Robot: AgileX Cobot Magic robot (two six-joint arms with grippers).
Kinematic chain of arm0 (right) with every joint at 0, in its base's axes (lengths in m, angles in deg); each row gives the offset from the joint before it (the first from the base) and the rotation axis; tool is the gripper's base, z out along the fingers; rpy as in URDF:
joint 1: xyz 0 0 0.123 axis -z
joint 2: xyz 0 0 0 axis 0.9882 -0.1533 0
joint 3: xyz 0.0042 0.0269 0.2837 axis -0.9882 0.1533 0
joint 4: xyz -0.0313 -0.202 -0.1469 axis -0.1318 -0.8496 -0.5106
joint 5: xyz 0 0 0 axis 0.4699 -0.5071 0.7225
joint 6: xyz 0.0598 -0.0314 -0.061 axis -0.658 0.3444 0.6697
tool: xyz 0 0 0 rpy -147.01 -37.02 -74.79
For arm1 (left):
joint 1: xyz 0 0 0.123 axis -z
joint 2: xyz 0 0 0 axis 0.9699 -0.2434 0
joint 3: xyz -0.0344 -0.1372 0.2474 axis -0.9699 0.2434 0
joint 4: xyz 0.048 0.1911 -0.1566 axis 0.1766 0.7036 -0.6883
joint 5: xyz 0 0 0 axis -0.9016 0.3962 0.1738
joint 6: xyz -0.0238 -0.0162 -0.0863 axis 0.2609 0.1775 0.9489
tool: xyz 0 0 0 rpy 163.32 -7.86 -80.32
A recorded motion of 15 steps. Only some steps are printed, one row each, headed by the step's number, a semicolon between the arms.
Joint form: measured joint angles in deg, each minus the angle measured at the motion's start. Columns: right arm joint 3, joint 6, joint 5, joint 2, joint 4, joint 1; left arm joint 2, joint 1, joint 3, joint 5, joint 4, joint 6.
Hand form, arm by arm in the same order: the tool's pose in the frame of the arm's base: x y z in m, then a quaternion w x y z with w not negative. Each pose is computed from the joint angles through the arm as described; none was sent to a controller.
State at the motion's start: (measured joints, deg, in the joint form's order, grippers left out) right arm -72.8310 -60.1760 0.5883 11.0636 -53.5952 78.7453; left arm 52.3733 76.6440 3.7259 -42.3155 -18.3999 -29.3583
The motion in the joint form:
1: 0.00 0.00 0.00 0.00 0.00 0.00; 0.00 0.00 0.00 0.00 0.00 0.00
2: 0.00 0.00 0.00 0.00 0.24 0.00; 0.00 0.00 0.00 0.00 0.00 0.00
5: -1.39 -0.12 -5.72 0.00 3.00 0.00; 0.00 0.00 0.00 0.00 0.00 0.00
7: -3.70 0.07 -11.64 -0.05 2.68 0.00; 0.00 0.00 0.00 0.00 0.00 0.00
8: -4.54 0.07 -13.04 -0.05 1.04 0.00; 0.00 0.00 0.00 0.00 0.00 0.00
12: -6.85 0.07 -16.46 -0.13 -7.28 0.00; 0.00 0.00 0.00 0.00 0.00 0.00
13: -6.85 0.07 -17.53 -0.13 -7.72 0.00; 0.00 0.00 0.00 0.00 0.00 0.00
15: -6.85 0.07 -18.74 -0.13 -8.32 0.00; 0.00 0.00 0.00 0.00 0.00 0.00
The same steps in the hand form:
1: 0.1866 0.0031 0.1749 0.65454 -0.03466 0.75433 -0.03695; 0.0538 -0.0030 0.1849 0.61646 -0.02703 0.78561 -0.04537
2: 0.1866 0.0028 0.1749 0.65447 -0.03265 0.75445 -0.03754; 0.0538 -0.0030 0.1849 0.61646 -0.02703 0.78561 -0.04537
5: 0.1905 -0.0001 0.1711 0.62474 -0.00994 0.77980 -0.03895; 0.0538 -0.0030 0.1849 0.61646 -0.02703 0.78561 -0.04537
7: 0.1978 0.0013 0.1708 0.59983 -0.01491 0.79925 -0.03445; 0.0538 -0.0030 0.1849 0.61646 -0.02703 0.78561 -0.04537
8: 0.2007 0.0034 0.1720 0.59646 -0.02917 0.80150 -0.03135; 0.0538 -0.0030 0.1849 0.61646 -0.02703 0.78561 -0.04537
12: 0.2082 0.0127 0.1760 0.58863 -0.10157 0.80166 -0.02296; 0.0538 -0.0030 0.1849 0.61646 -0.02703 0.78561 -0.04537
13: 0.2076 0.0130 0.1743 0.58100 -0.10587 0.80667 -0.02264; 0.0538 -0.0030 0.1849 0.61646 -0.02703 0.78561 -0.04537
15: 0.2069 0.0135 0.1725 0.57227 -0.11161 0.81213 -0.02230; 0.0538 -0.0030 0.1849 0.61646 -0.02703 0.78561 -0.04537

